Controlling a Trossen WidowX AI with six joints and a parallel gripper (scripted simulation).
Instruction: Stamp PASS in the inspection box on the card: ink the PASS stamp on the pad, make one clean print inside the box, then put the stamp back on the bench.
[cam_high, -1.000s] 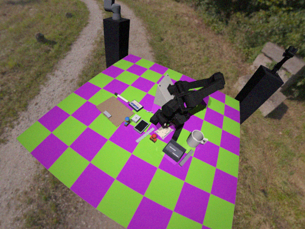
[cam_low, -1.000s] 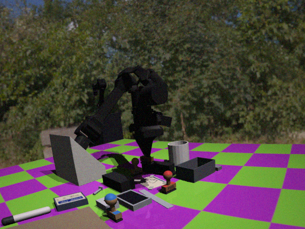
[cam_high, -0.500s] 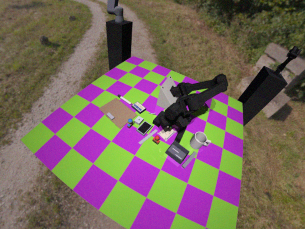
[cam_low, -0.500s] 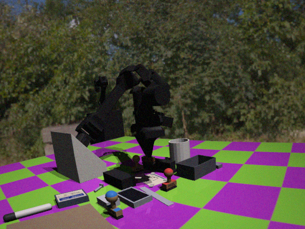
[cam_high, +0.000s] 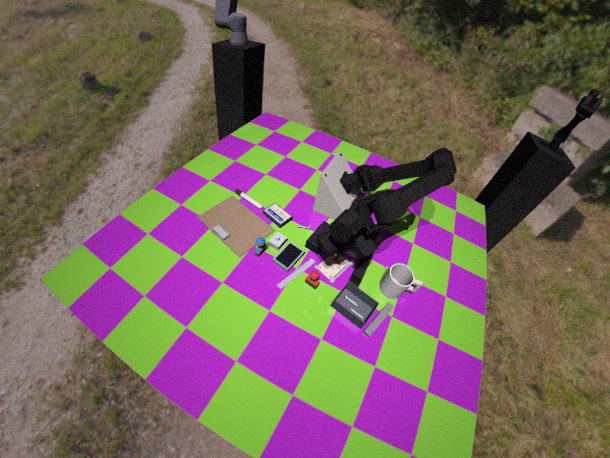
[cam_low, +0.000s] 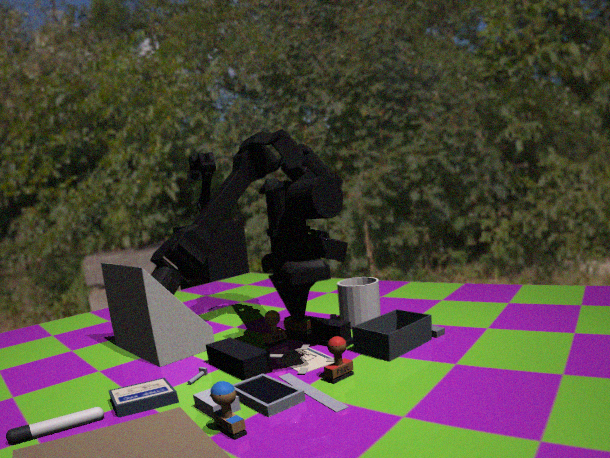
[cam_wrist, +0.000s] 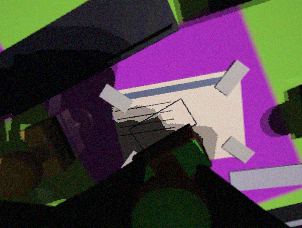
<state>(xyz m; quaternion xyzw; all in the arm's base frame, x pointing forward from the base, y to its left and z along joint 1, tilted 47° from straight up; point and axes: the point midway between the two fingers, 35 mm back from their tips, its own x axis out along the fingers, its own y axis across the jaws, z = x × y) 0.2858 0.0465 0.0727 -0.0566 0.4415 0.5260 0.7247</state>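
Right now my gripper tip is 1 cm short of the card and 7 cm above it. Also, from my gripper tip: green-knobbed stamp right at my gripper tip; then yellow-knobbed stamp 9 cm behind, 3 cm to the left, 5 cm below; then black bar 3 cm behind, 8 cm to the left, 5 cm below.
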